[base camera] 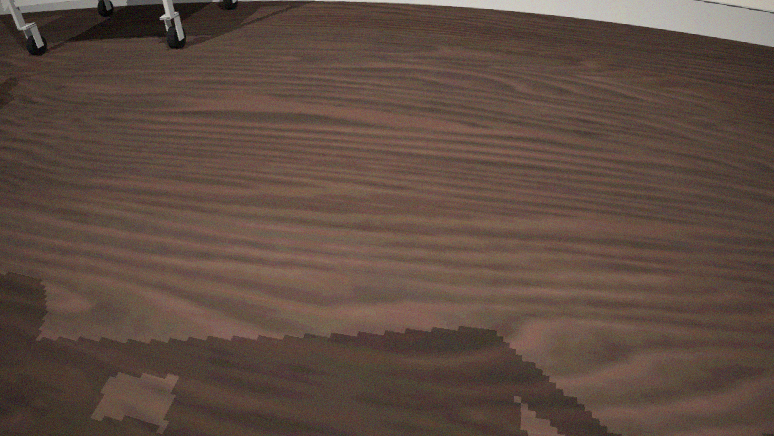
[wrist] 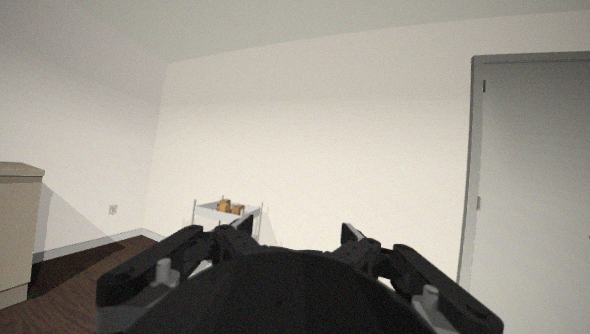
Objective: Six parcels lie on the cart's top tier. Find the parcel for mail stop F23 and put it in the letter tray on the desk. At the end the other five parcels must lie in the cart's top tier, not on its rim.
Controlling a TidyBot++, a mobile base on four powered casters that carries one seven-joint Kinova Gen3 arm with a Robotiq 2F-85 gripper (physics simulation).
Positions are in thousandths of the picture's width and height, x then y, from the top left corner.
In view: the gripper (wrist: 503, 684), a cart (wrist: 355, 630) and a door (wrist: 877, 759).
